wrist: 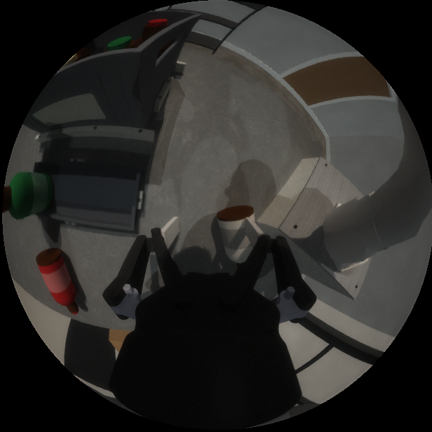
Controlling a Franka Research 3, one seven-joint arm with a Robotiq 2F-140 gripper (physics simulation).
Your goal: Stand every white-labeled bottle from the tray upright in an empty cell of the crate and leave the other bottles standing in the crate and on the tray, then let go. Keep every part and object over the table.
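Observation:
A white-bodied bottle [232, 234] with a brown end lies on the table in the middle of the wrist view, its lower part hidden. My gripper [211, 224] is open and empty; the bottle shows between its fingertips, nearer the right one, whose pad overlaps it in the view. The dark crate [117, 92] at the upper left holds bottles, among them one with a green top [120, 43] and one with a red top [158, 22]; its cells are mostly hidden. A green bottle [27, 195] with a pale band shows at the left end of the dark tray [95, 223].
A red bottle [57, 279] with a pinkish band lies on the table at the lower left, near the table's edge. The metal base plate [320, 202] and the grey robot arm [367, 230] stand at the right. An orange-brown box [117, 338] shows at the bottom left beyond the table.

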